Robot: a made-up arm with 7 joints.
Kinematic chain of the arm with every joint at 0, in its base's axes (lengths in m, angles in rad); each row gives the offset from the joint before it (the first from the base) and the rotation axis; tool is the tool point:
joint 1: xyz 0 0 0.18 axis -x
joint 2: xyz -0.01 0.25 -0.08 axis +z
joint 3: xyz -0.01 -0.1 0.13 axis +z
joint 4: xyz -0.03 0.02 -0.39 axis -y
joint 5: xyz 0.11 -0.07 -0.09 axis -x
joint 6: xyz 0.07 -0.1 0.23 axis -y
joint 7: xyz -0.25 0 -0.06 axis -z
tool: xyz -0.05 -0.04 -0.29
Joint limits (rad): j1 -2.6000..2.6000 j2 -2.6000..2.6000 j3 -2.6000..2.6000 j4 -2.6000..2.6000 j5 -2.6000..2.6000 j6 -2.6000..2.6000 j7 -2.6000..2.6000
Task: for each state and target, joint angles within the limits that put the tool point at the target. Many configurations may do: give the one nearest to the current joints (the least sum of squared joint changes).
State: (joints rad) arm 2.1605 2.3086 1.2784 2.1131 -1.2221 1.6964 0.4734
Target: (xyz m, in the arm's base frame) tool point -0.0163 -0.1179 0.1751
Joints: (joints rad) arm 2.3310 2.3373 1.3265 1.7232 -1.3294 0.8194 0.5132
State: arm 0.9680 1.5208 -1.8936 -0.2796 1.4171 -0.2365 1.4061
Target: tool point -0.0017 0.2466 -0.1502
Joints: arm 0.6493 1.2920 -2.0780 -0.8697 1.2001 -0.6900 1.2937
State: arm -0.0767 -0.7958 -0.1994 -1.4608 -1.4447 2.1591 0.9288
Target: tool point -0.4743 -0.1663 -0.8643
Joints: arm 0.4899 -1.0650 -0.3367 -1.4844 -1.7069 2.4702 0.8277
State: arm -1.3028 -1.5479 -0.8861 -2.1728 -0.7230 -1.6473 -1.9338
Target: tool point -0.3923 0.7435 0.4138
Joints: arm -0.8072 -1.8080 -1.1500 -2.3286 -0.6697 -1.7130 -1.9600
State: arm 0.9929 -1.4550 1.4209 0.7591 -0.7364 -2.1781 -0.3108
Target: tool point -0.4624 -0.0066 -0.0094
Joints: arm 1.6032 -1.7355 1.3910 0.2402 0.0147 -1.5083 -0.4883
